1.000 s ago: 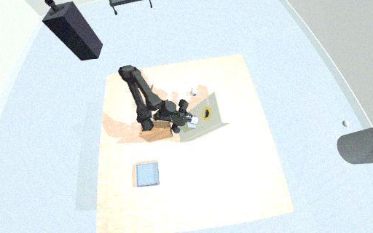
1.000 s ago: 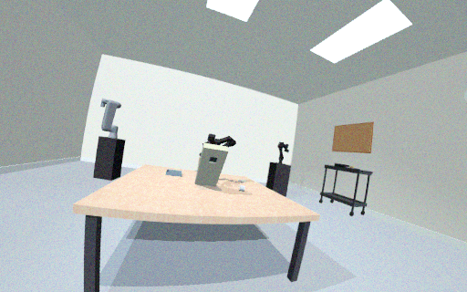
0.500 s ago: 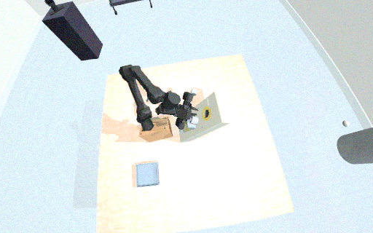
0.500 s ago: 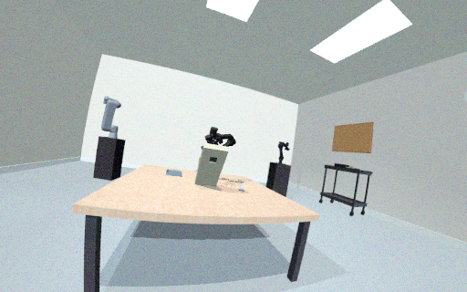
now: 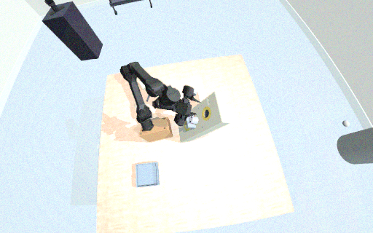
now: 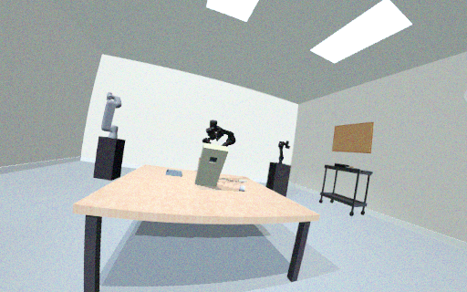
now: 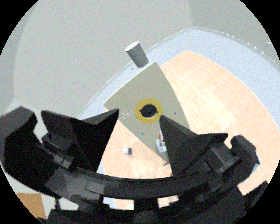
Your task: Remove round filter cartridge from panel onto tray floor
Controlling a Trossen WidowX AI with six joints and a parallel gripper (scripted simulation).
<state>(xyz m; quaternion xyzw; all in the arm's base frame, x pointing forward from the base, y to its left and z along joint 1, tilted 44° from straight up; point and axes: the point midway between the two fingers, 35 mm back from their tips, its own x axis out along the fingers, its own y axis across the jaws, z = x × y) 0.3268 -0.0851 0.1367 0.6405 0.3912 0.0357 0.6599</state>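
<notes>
The round filter cartridge is 160 mm below my gripper tip and 30 mm behind it. Round my gripper tip: service panel: 180 mm below, 20 mm ahead; blue tray: 350 mm below, 350 mm behind, 320 mm to the right.
</notes>
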